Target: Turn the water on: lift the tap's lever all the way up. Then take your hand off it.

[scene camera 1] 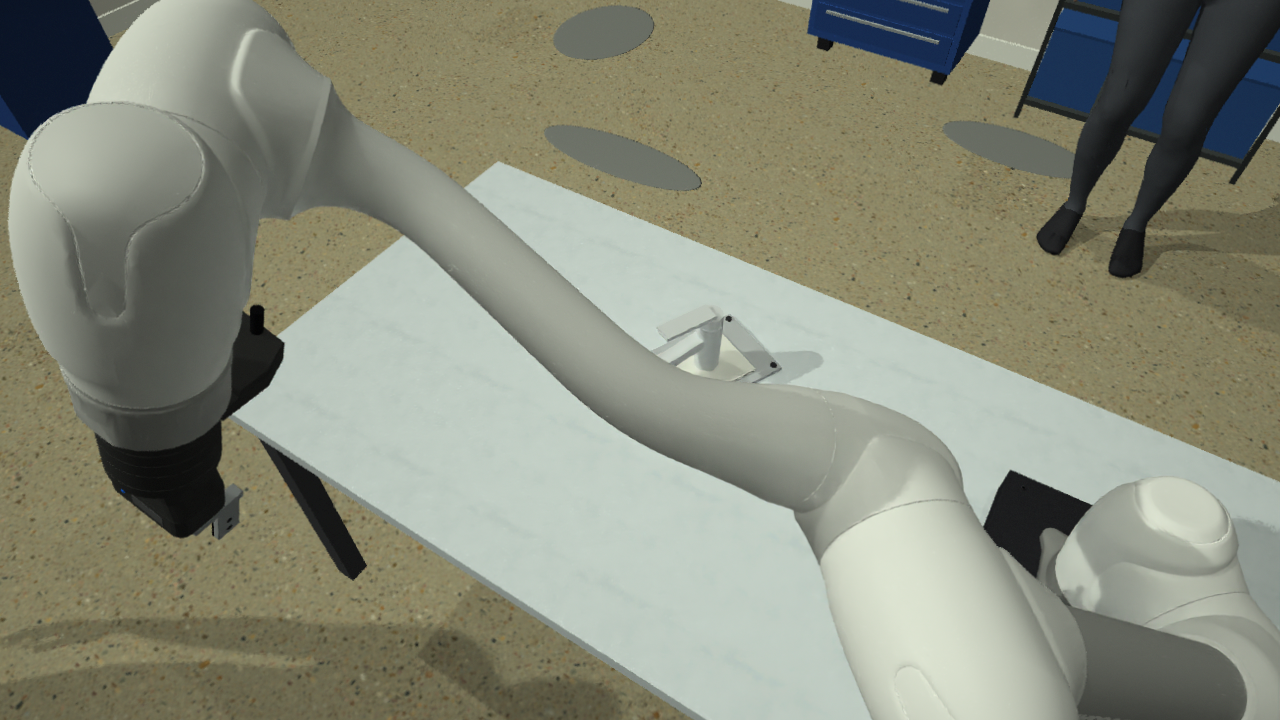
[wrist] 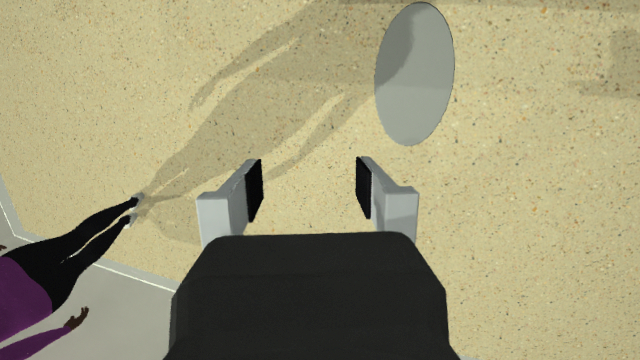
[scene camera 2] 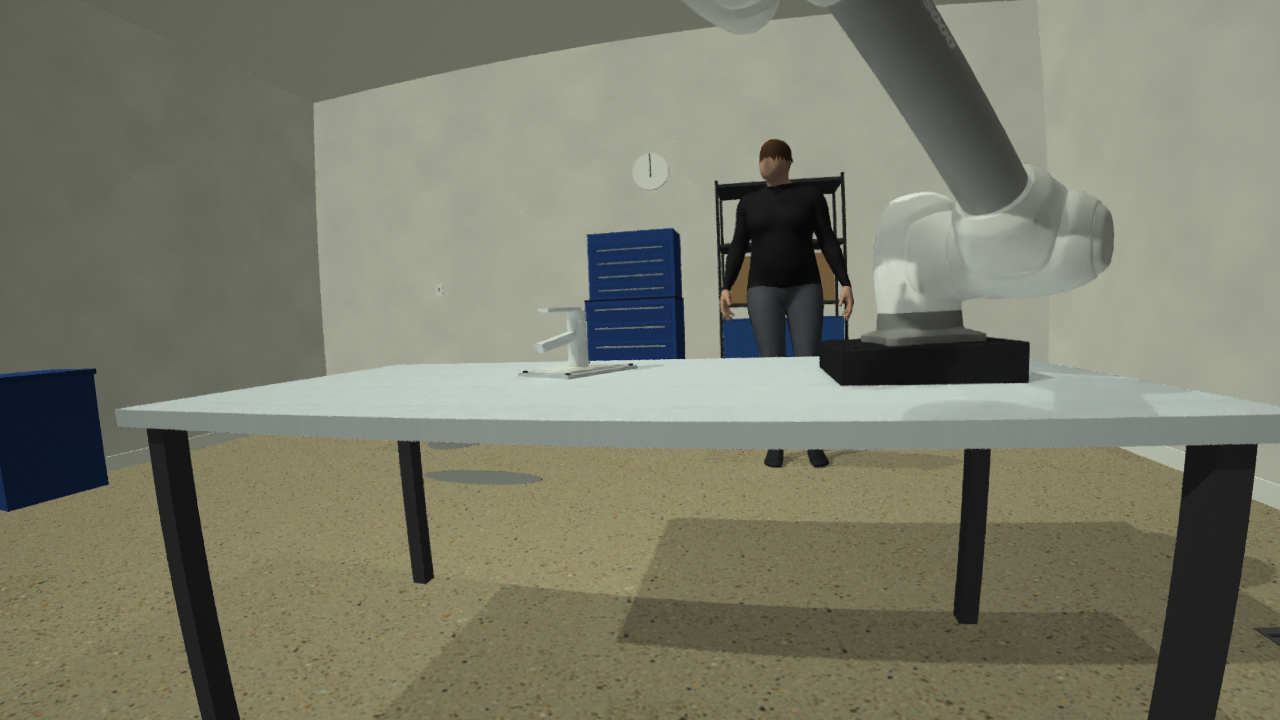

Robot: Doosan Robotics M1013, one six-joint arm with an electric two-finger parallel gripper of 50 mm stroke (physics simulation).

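Places are measured from the arm's base along level axes (x left, y back, z up), in metres.
Where they show: gripper, fingertip midpoint: (scene camera 1: 200, 508) (wrist: 309, 177); arm's base at its link origin: (scene camera 1: 1095, 600) (scene camera 2: 919, 341).
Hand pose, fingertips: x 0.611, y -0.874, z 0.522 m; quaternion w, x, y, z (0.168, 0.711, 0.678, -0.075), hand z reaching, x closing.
Observation:
Each offset is from my fingertips to the top centre of the thing. "spot": to the spot under its first point.
The white tap @(spot: dx -0.800, dy +0.166, dz -0.505 m) (scene camera 1: 709, 347) (scene camera 2: 577, 340) stands upright on its flat base plate on the table. Its lever @(dx -0.776, dy +0.128, dz -0.431 m) (scene camera 1: 687, 321) (scene camera 2: 559, 309) is a flat bar at the top, lying roughly level above the slanting spout @(dx -0.762, dy +0.119, dz -0.488 m) (scene camera 2: 554, 342). In scene camera 1 the arm hides part of the spout and base plate. My gripper (scene camera 1: 227, 514) (wrist: 309, 177) is open and empty. It hangs beyond the table's left corner in scene camera 1, well away from the tap, and points at the floor in the wrist view. The tap does not show in the wrist view.
The table (scene camera 1: 572, 501) (scene camera 2: 698, 432) carries the arm's black base block (scene camera 1: 1029, 514) (scene camera 2: 921, 362). My forearm (scene camera 1: 537, 304) passes over the table near the tap. A person in black (scene camera 2: 778, 237) stands behind the table. A person in purple (wrist: 22, 290) is at the wrist view's lower left.

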